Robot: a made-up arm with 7 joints.
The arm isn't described. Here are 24 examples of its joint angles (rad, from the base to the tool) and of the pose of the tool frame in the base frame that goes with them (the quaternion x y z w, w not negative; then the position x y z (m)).
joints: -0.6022 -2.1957 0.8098 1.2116 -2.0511 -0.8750 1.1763
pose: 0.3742 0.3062 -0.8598 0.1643 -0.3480 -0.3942 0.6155
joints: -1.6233 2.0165 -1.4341 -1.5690 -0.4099 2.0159 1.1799
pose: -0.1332 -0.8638 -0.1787 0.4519 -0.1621 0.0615 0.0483
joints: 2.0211 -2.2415 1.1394 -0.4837 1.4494 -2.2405 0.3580
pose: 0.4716 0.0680 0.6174 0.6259 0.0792 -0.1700 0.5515
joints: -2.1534 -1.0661 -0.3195 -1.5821 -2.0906 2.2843 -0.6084
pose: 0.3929 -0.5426 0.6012 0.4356 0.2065 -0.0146 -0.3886
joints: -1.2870 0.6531 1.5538 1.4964 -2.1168 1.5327 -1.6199
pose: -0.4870 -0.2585 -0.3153 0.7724 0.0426 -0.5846 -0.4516
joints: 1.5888 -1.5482 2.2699 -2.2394 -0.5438 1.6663 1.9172
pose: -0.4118 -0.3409 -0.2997 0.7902 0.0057 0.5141 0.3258
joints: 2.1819 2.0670 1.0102 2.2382 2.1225 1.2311 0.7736
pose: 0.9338 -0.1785 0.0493 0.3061 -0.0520 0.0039 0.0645
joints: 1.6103 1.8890 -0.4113 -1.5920 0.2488 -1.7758 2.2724
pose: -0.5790 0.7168 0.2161 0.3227 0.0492 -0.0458 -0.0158
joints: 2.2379 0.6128 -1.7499 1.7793 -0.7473 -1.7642 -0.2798
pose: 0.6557 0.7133 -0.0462 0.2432 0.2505 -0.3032 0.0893
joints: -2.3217 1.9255 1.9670 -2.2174 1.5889 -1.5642 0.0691
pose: 0.2879 -0.0305 -0.2487 0.9243 -0.3391 -0.2049 0.4642
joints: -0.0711 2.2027 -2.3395 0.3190 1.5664 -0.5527 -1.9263
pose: 0.7247 -0.1180 0.6357 0.2382 -0.7677 0.4042 0.0551
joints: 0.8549 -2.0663 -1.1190 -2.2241 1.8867 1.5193 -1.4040
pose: 0.3516 0.3754 -0.2419 0.8227 -0.5106 0.6221 0.4471
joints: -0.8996 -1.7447 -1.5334 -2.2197 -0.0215 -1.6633 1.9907
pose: -0.1951 0.0494 0.9024 0.3810 -0.2856 -0.1266 0.2270
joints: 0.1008 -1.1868 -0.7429 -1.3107 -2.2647 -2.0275 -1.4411
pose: 0.1925 -0.2819 -0.8686 0.3591 0.3358 0.0173 0.0366
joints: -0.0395 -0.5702 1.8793 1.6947 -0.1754 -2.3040 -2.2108
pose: 0.4393 0.5554 -0.3063 0.6362 -0.4534 0.3488 0.3936
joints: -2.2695 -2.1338 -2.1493 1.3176 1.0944 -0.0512 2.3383
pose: -0.8798 0.1577 -0.3495 0.2810 0.4349 -0.2380 0.5185
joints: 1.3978 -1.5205 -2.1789 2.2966 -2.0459 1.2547 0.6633
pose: 0.3444 0.2986 0.5884 0.6679 -0.3034 -0.1248 0.5664
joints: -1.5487 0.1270 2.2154 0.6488 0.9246 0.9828 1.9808
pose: -0.3058 0.5140 0.7347 0.3202 -0.0490 -0.1542 0.0707
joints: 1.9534 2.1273 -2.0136 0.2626 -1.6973 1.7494 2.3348
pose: 0.0784 -0.8962 0.4307 0.0721 0.0079 0.3060 -0.0011
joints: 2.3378 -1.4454 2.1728 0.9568 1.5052 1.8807 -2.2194
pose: -0.4020 0.1825 -0.8641 0.2418 -0.2544 0.2124 -0.0894
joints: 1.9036 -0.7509 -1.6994 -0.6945 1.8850 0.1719 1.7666
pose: -0.7087 0.1431 -0.1114 0.6818 0.0371 0.4993 0.1404
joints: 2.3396 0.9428 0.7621 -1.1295 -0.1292 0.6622 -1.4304
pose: 0.3121 0.2266 -0.3877 0.8372 0.1191 0.5972 -0.1037
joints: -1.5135 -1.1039 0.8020 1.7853 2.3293 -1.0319 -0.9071
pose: 0.7239 0.4617 -0.2938 0.4201 -0.0136 -0.3368 0.8035
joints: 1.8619 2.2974 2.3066 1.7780 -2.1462 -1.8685 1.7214
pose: -0.3788 0.8555 0.2886 0.2033 0.0388 0.1882 -0.0603
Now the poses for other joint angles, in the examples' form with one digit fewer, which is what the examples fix.
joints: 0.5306 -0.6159 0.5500 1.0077 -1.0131 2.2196 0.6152
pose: 0.891 -0.412 0.048 0.183 -0.774 -0.120 -0.049
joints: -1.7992 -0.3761 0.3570 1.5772 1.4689 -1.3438 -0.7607
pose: 0.503 0.618 -0.171 0.580 0.115 -0.378 0.659
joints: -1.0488 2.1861 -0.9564 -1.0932 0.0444 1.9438 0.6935
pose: -0.047 -0.581 -0.065 0.810 -0.502 0.152 0.031
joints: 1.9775 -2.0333 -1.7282 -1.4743 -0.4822 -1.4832 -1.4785
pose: -0.134 -0.944 -0.289 0.082 0.478 -0.012 0.594
